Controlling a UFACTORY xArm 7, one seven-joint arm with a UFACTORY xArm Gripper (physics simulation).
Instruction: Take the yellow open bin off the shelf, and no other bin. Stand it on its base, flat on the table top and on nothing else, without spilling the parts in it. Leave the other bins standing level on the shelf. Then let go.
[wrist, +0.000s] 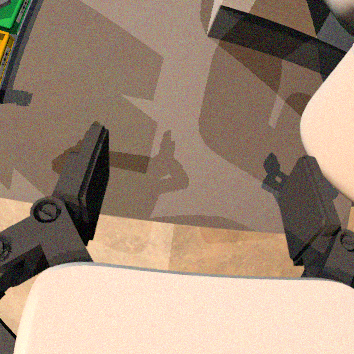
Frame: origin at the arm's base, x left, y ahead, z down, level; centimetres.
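Where they show: gripper, fingertip midpoint: (202, 162).
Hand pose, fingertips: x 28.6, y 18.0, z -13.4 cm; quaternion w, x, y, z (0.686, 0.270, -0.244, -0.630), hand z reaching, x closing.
Each offset is from my fingertips to the top centre of the thing. "pt": to the spot under its first point. Level surfaces: height alone.
The yellow bin @[pt dx -19.9, dy +31.0, dz +33.2 cm] (4, 46) shows in part at the left edge of the wrist view, near the top; its contents and most of its body are out of view. It is on the shelf, whose dark rim @[pt dx -22.0, dy +29.2, dz +37.0 cm] (22, 42) runs down beside it. My gripper (202, 162) is open and empty, its two dark fingers wide apart over the table top @[dz +37.1 cm] (180, 75). It is well to the right of the yellow bin and below it in the view, touching no bin.
A green bin @[pt dx -28.5, dy +33.0, dz +36.2 cm] (11, 14) is next to the yellow one at the top left corner. A dark-sided block (275, 44) stands at the top right, near a pale arm part (335, 110). The table's edge crosses below the fingers, with wooden floor (130, 240) beyond.
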